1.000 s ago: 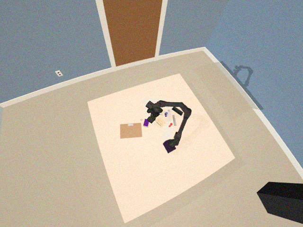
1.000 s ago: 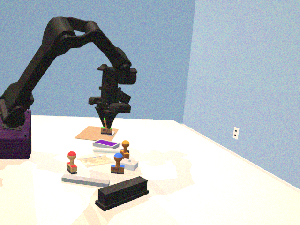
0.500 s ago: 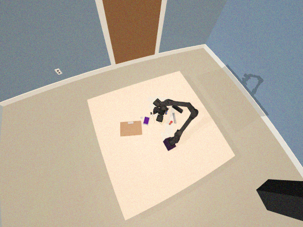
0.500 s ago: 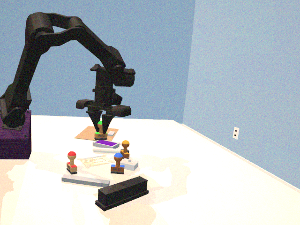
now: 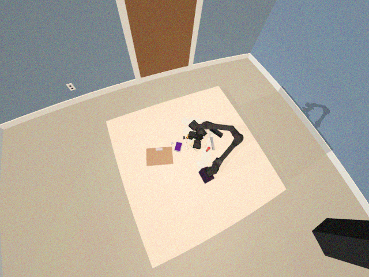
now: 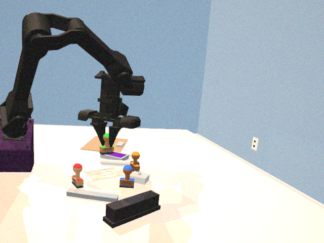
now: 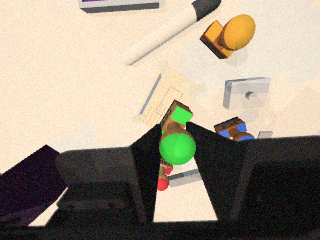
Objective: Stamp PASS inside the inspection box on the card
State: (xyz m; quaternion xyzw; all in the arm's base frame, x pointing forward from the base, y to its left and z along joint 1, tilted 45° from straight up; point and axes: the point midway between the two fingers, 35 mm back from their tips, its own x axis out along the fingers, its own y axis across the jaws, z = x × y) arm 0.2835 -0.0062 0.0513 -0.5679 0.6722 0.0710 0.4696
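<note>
Now: the pale card 1 cm behind my gripper tip and 9 cm below it. From my gripper tip the other things lie so: white pen (7 cm ahead, 7 cm to the left, 8 cm below); orange-knobbed stamp (10 cm ahead, 3 cm to the left, 7 cm below); green-knobbed stamp (right at my gripper tip).
</note>
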